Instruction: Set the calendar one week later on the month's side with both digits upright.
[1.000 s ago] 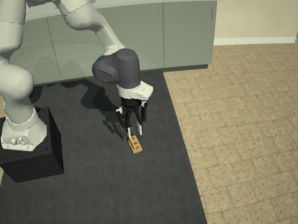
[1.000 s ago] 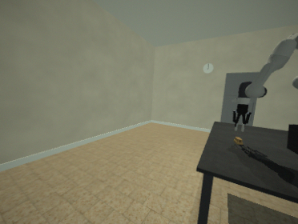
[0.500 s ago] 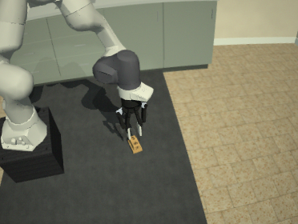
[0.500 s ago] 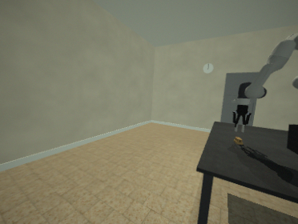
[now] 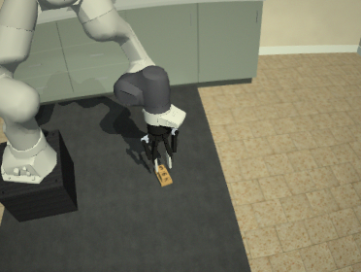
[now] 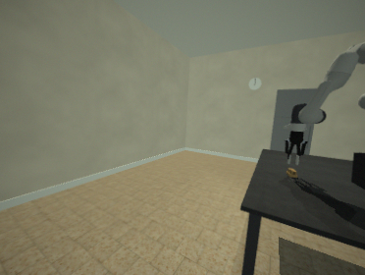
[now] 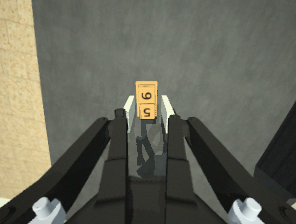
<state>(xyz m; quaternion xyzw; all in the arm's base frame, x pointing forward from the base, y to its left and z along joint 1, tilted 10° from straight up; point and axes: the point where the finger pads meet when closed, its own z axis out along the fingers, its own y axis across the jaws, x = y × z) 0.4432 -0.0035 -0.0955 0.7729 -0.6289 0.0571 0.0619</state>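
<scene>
The orange calendar cube is 80 mm below my hand. The rest, counted from my hand: orange calendar tray: 100 mm below, 20 mm to the left.
</scene>
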